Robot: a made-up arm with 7 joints.
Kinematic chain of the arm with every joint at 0, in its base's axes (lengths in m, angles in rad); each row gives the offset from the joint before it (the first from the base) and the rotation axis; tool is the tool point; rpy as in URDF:
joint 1: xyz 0 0 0.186 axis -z
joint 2: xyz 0 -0.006 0.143 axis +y
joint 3: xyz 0 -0.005 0.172 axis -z
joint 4: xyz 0 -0.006 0.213 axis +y
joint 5: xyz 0 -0.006 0.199 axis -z
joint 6: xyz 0 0 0.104 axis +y
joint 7: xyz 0 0 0.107 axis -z
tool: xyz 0 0 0 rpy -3.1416 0 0
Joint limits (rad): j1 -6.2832..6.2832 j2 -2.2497..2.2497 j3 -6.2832..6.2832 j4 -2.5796..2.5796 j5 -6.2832..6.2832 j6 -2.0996..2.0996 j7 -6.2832..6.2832
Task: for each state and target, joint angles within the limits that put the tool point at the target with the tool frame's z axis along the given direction. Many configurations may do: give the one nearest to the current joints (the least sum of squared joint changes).
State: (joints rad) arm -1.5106 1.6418 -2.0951 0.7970 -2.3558 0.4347 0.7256
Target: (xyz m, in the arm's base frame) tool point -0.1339 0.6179 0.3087 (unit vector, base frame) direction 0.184 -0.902 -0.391
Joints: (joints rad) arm -1.2903 1.9790 -2.0653 1.3359 -2.3759 0.6125 0.7256
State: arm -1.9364 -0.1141 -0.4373 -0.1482 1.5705 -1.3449 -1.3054
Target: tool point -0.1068 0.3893 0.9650 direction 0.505 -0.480 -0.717
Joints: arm -1.6504 0.2821 -0.2786 0.6172 1.1959 -0.4033 -1.3054
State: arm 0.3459 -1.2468 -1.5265 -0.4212 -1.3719 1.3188 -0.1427
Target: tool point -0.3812 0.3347 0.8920 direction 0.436 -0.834 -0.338
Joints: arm 1.0105 -0.6241 -1.4500 -0.4859 -0.9708 0.7600 -0.1427
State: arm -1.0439 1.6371 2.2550 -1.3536 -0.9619 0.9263 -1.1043
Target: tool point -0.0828 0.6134 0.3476 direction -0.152 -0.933 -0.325
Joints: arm -1.3688 1.1504 2.3984 -1.4066 -0.0330 1.3153 -1.1043
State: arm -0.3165 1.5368 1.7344 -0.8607 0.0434 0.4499 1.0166
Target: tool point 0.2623 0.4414 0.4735 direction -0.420 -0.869 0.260
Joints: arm -0.2332 1.0425 1.6053 -1.7231 -0.7840 0.7985 1.0166
